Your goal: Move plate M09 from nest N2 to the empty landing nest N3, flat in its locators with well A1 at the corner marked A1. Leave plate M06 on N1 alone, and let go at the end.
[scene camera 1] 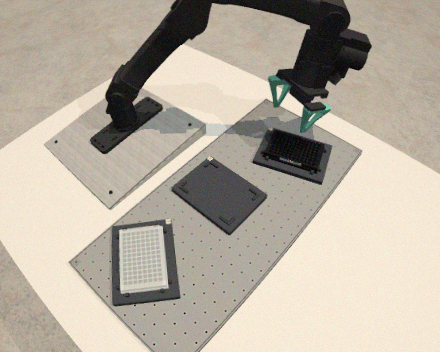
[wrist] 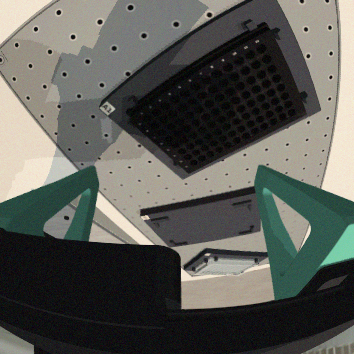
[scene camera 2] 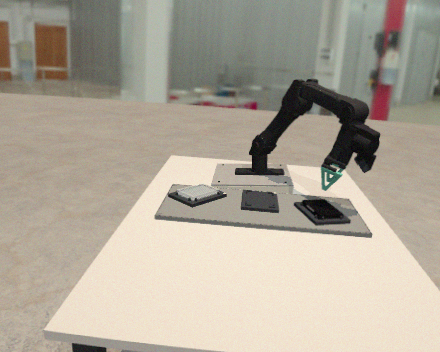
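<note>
A black 96-well plate lies in a dark nest whose A1 tag shows in the wrist view. A dark nest without a plate is in the middle, with corner locators and a pale corner tag. A clear-white plate lies in the nest at the other end. Plate and nest numbers are not legible. My gripper is open and empty, above and beside the black plate's nest, touching neither.
The nests stand on a grey perforated board. The arm's base stands on a raised grey plate beside that board. Both are on a cream table. The arm's shadow falls near the black plate.
</note>
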